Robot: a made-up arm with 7 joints.
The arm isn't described. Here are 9 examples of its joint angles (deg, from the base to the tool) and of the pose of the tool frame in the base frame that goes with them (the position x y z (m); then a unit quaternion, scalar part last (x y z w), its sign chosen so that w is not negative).
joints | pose
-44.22 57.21 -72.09 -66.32 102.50 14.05 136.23 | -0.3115 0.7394 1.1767 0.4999 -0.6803 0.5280 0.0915
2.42 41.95 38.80 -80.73 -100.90 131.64 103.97 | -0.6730 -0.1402 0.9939 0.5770 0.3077 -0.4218 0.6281
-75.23 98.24 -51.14 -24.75 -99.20 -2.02 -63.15 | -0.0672 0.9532 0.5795 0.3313 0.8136 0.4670 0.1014
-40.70 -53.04 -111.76 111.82 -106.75 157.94 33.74 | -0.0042 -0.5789 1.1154 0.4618 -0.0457 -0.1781 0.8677
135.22 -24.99 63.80 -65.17 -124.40 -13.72 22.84 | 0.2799 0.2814 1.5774 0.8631 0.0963 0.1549 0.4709
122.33 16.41 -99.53 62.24 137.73 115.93 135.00 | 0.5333 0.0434 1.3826 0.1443 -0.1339 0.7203 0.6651
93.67 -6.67 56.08 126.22 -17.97 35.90 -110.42 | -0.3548 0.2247 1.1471 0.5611 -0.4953 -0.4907 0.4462
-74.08 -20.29 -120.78 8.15 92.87 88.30 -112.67 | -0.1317 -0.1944 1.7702 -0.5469 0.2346 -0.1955 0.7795
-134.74 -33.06 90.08 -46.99 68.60 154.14 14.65 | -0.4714 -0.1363 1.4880 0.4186 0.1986 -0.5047 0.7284
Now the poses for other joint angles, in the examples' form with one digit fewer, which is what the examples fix.
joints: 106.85 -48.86 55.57 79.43 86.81 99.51 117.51
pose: -0.400 0.494 1.014 0.304 -0.031 -0.768 0.564
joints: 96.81 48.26 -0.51 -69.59 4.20 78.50 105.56
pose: 0.150 -0.725 0.901 0.148 -0.157 0.023 0.976
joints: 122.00 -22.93 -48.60 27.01 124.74 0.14 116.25
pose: -0.112 0.609 1.614 0.489 0.649 -0.411 0.412
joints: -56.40 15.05 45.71 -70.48 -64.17 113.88 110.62
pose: -0.465 0.325 1.282 0.266 0.091 -0.834 0.474
